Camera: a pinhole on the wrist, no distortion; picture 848 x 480 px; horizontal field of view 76.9 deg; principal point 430.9 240.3 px. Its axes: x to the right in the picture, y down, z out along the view. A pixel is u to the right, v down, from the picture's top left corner.
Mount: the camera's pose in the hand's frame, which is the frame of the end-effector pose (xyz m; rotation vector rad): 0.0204 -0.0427 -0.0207 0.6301 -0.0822 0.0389
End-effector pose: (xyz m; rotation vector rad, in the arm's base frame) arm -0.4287 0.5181 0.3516 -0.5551 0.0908 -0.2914
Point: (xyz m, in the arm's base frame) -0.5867 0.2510 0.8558
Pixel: 354.0 20.9
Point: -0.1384 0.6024 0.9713
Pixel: 688.6 460.8
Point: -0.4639 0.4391 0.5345
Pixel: 367.4 168.2
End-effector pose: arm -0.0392 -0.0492 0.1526 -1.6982 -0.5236 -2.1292
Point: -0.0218 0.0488 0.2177
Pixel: 673.2 419.9
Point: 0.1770 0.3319 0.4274
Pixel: 694.5 386.3
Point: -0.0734 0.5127 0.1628
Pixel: 416.1 16.6
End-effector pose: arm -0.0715 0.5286 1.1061 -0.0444 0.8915 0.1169
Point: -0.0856 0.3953 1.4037
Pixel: outside the picture
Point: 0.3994 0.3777 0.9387
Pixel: outside the picture
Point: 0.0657 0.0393 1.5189
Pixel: 174.8 100.2
